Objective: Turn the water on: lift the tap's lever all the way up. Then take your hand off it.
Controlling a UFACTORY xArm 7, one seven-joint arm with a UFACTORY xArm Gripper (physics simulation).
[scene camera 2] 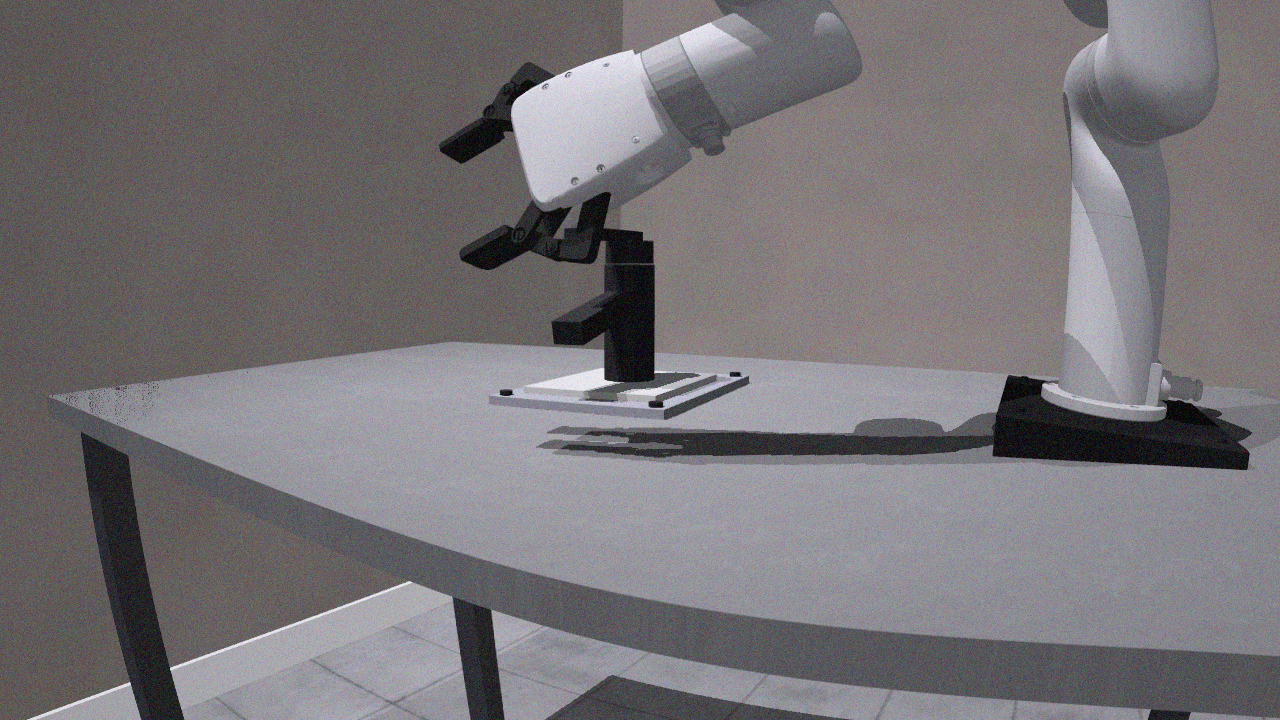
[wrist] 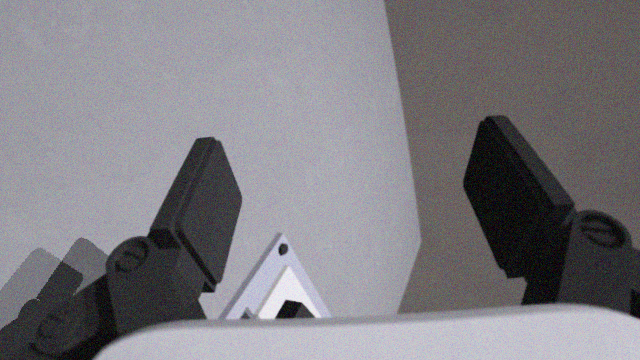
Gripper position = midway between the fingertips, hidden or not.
Observation:
I see my gripper (scene camera 2: pixel 458 204), a black tap (scene camera 2: pixel 625 312) and a base plate (scene camera 2: pixel 664 409).
My gripper shows as well in the wrist view (wrist: pixel 349 159).

